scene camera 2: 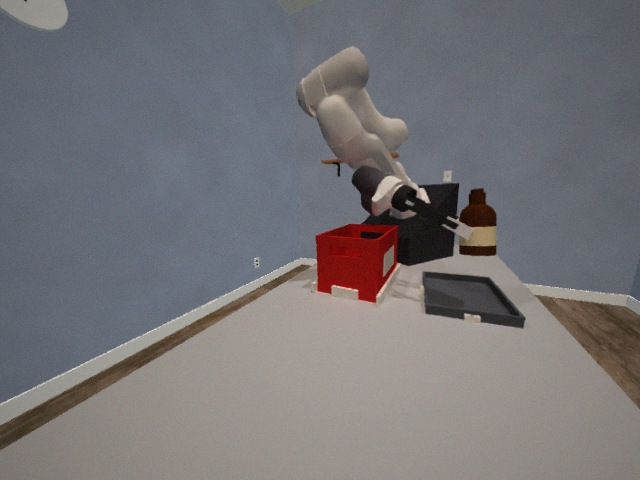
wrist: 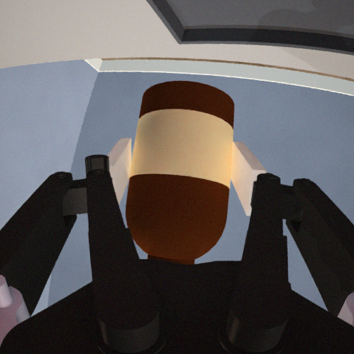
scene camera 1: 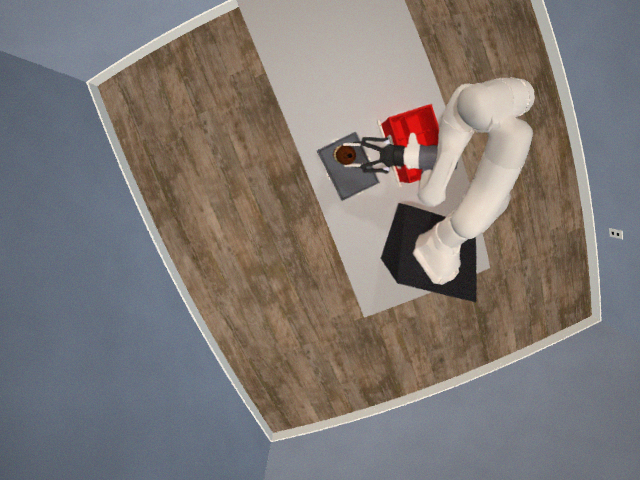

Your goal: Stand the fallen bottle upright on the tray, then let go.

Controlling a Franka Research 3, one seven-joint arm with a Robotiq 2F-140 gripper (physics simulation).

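The brown bottle [scene camera 1: 345, 155] [scene camera 2: 478, 235] [wrist: 180, 150] with a cream label is upright, neck up, and hangs in the air above the tray. My gripper [scene camera 1: 353, 155] [scene camera 2: 466, 230] [wrist: 181, 156] is shut on the bottle, with one pale finger pad on each side at the label. The dark grey tray [scene camera 1: 348, 191] [scene camera 2: 471, 312] [wrist: 260, 37] lies on the table below. In scene camera 2's view there is a clear gap between the bottle's base and the tray. In the wrist view part of the tray shows at the top, beyond the bottle's base.
A red crate [scene camera 1: 433, 118] [scene camera 2: 336, 271] stands on the table beside the tray, partly under my wrist in scene camera 1's view. The black block [scene camera 1: 395, 258] [scene camera 2: 431, 242] under the arm's base stands nearby. The light table [scene camera 1: 330, 62] [scene camera 2: 310, 387] carries them.
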